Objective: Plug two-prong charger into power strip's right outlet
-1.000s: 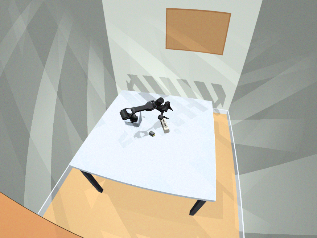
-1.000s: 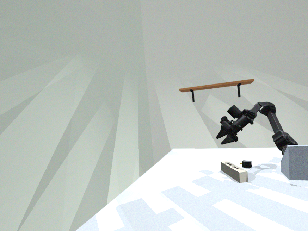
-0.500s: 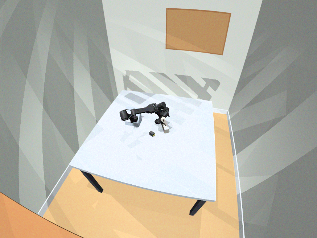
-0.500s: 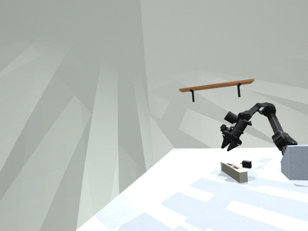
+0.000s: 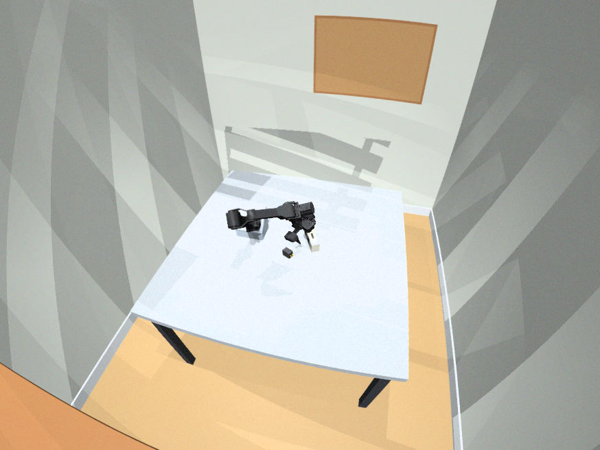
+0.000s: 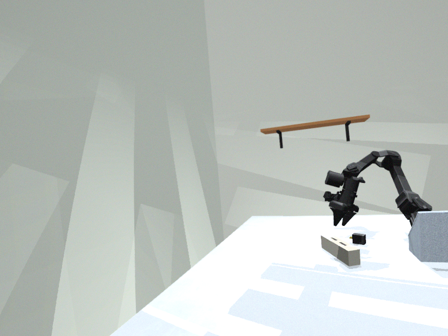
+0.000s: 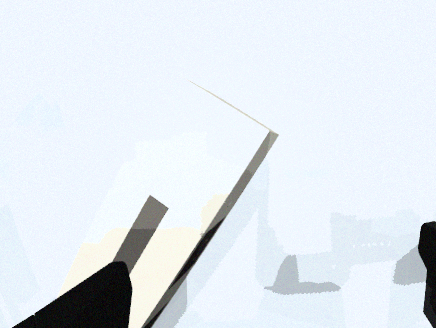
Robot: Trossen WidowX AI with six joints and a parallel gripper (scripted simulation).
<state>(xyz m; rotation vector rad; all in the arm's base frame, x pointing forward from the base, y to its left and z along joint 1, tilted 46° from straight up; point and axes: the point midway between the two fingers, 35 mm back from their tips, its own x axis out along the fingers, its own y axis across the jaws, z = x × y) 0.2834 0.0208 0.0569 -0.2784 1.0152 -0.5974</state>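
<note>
The two-prong charger is 6 cm behind my gripper tip, 7 cm to the right of it and 7 cm below it.
</note>
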